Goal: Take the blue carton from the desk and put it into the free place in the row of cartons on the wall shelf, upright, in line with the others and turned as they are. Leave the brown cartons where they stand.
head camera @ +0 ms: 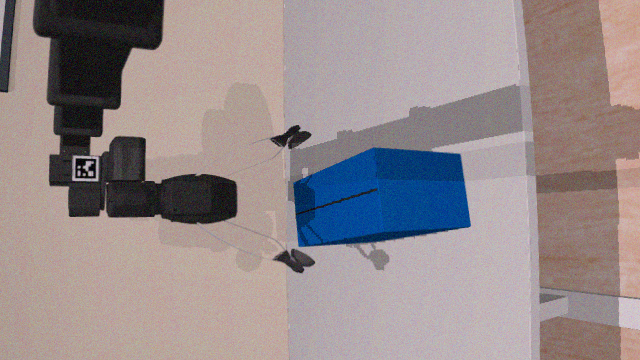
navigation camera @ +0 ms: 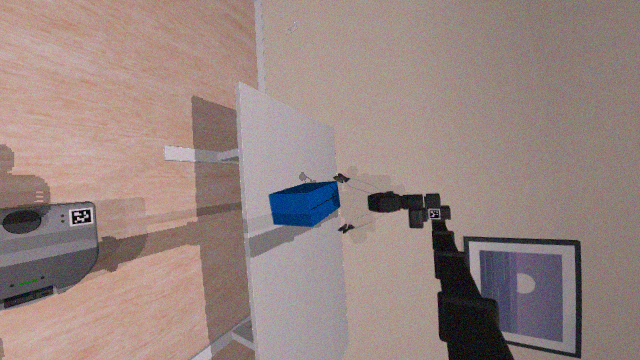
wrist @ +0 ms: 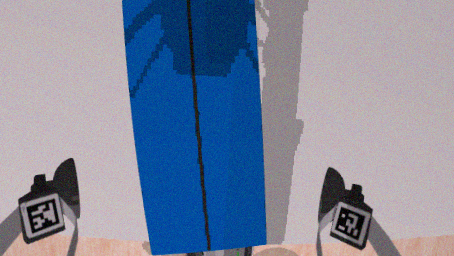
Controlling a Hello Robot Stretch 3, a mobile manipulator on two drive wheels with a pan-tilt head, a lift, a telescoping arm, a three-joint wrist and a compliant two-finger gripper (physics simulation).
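Pixels of known places: gripper, fingertip midpoint: [head camera: 311, 198] [navigation camera: 335, 203]; robot's base at its link origin: [navigation camera: 23, 220].
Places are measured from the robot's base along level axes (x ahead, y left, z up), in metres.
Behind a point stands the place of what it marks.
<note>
The blue carton [head camera: 420, 200] @[y -0.545, x -0.014, z 0.824 m] [navigation camera: 292, 212] @[y -0.548, x -0.040, z 0.823 m] [wrist: 225, 150] stands on the white desk [head camera: 400, 310] @[y -0.718, x 0.190, z 0.720 m] [navigation camera: 300, 290] @[y -0.691, x -0.426, z 0.720 m] [wrist: 375, 90]. A thin dark line runs along its top face. My gripper [head camera: 294, 198] @[y -0.640, x -0.022, z 0.954 m] [navigation camera: 344, 203] @[y -0.640, x -0.022, z 0.954 m] [wrist: 202, 185] @[y -0.640, x -0.022, z 0.954 m] is open and empty, pointing down over the carton. In the wrist view its fingertips are wide apart, one on each side of the carton, with space between each tip and the carton. In the head view the tips are around the level of the carton's top or above it; the exact height is unclear. The wall shelf and the brown cartons do not show.
My arm [head camera: 100, 25] @[y -0.249, x -0.082, z 1.279 m] [navigation camera: 467, 320] @[y -0.226, x -0.084, z 1.275 m] reaches in along the wall [head camera: 150, 300] @[y -1.234, x 0.213, z 1.088 m] [navigation camera: 450, 100] @[y -1.233, x 0.454, z 1.417 m] behind the desk. A framed picture [navigation camera: 520, 295] @[y -1.214, x -0.567, z 1.647 m] hangs on the wall beside the arm. My base [navigation camera: 50, 245] @[y -0.053, x -0.086, z 0.160 m] stands on the wooden floor [navigation camera: 125, 60] @[y -0.308, x 0.754, z 0.000 m] in front of the desk, and desk legs [navigation camera: 185, 153] stick out below.
</note>
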